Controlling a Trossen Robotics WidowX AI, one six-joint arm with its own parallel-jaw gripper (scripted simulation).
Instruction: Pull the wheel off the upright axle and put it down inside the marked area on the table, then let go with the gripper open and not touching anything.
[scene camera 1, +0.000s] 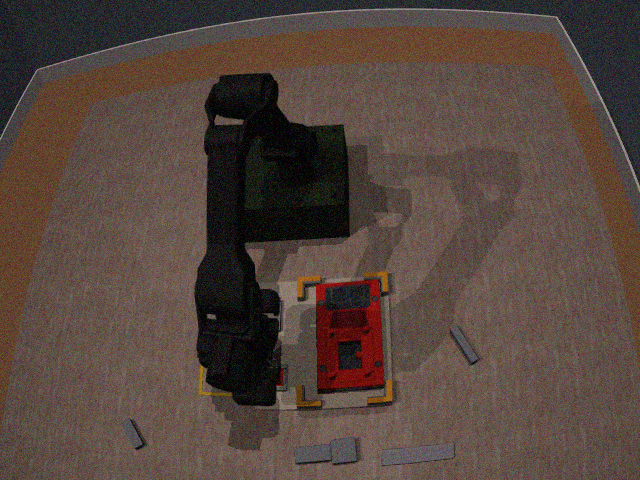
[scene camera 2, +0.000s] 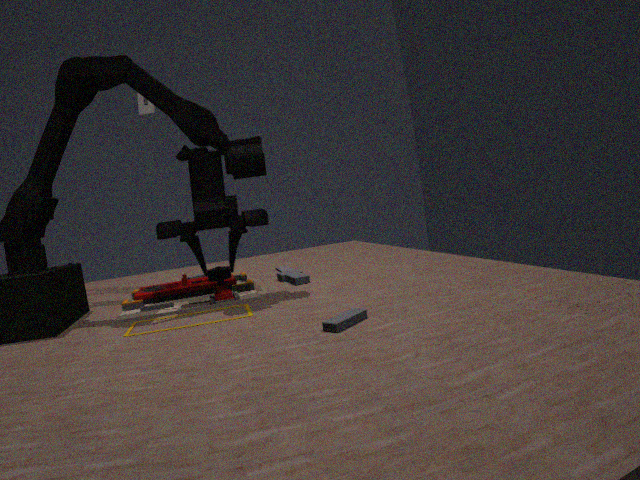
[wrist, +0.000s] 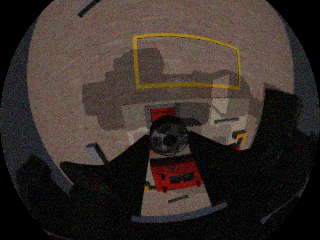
Path:
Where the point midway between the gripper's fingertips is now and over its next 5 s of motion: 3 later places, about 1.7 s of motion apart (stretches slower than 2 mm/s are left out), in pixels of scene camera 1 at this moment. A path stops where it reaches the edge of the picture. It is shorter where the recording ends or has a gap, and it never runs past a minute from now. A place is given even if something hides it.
My gripper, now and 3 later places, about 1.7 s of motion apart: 267, 367; 265, 363; 209, 324; 223, 292

